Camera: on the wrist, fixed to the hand. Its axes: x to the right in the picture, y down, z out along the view.
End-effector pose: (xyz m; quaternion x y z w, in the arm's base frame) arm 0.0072 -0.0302 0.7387 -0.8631 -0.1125 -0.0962 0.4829
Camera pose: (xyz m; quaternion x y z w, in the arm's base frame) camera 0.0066 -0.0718 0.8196 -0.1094 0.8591 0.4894 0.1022
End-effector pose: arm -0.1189 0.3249 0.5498 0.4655 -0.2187 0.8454 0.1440
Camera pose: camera -0.1640 0.4031 0.5387 0.2119 0.4599 -0.1427 0.8504
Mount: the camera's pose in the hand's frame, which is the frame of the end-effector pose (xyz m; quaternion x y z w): 0.0174 -0.0447 -0.0773 0.0078 -0.0066 0.9999 0.0001
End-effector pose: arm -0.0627 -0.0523 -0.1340 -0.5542 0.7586 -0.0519 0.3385
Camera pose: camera -0.0736 -0.1075 -0.0625 0.7608 0.5516 0.3362 0.0613
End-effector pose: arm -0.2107 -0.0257 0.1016 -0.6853 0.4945 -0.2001 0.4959
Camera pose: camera -0.2409 -0.0773 0.1702 0.4969 0.6804 0.4965 0.2087
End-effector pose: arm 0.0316 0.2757 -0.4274 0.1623 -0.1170 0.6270 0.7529
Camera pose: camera 0.0766 0.3145 -0.4963 0.1070 0.1624 -0.7528 0.6289
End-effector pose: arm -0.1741 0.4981 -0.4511 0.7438 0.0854 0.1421 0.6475
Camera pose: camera -0.1800 0.5827 -0.4841 -0.0915 0.7469 -0.6419 0.1473
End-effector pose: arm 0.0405 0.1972 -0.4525 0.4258 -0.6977 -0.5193 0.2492
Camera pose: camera 0.1076 0.1384 -0.4700 -0.6992 -0.4316 0.2518 0.5114
